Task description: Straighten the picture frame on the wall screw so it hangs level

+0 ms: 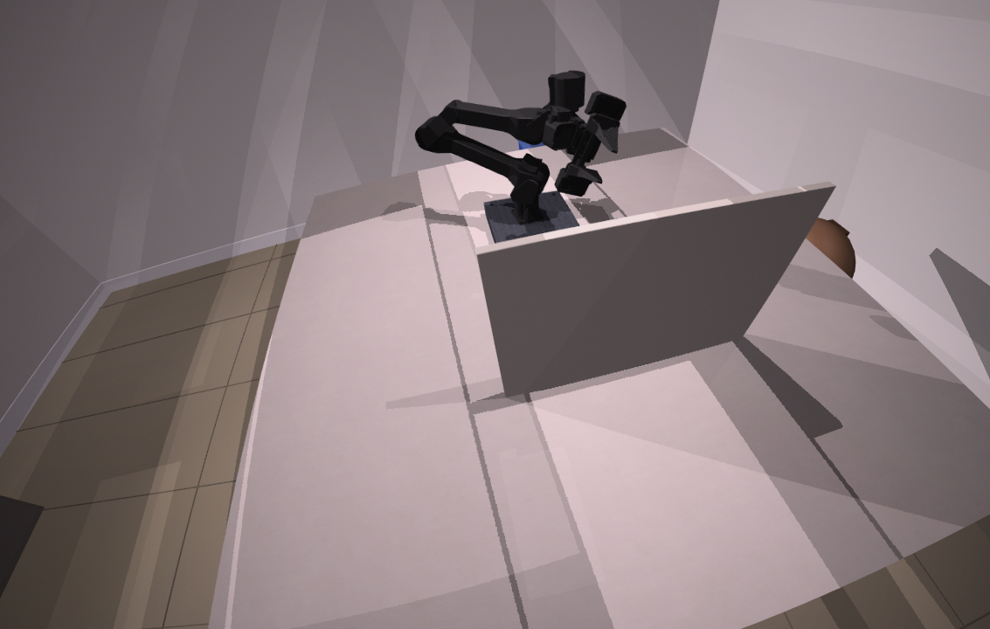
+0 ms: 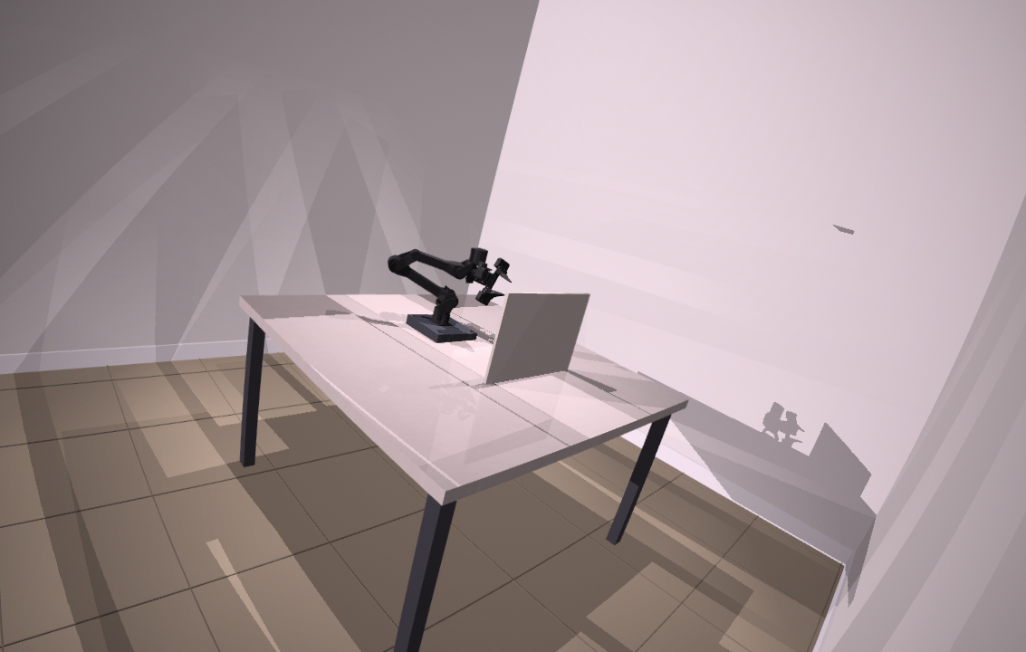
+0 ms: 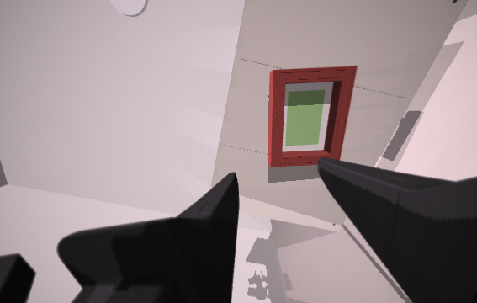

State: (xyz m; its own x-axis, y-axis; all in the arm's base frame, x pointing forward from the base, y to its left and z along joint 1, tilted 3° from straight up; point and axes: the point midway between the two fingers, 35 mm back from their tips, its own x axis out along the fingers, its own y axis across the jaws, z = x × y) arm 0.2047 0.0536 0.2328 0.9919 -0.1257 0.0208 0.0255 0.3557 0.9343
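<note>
My gripper tip is now 20 cm short of the picture frame, 5 cm to the left of it and 9 cm above it. From my gripper tip the other things lie so: wall panel: 21 cm ahead, 4 cm to the right, 10 cm below.
</note>
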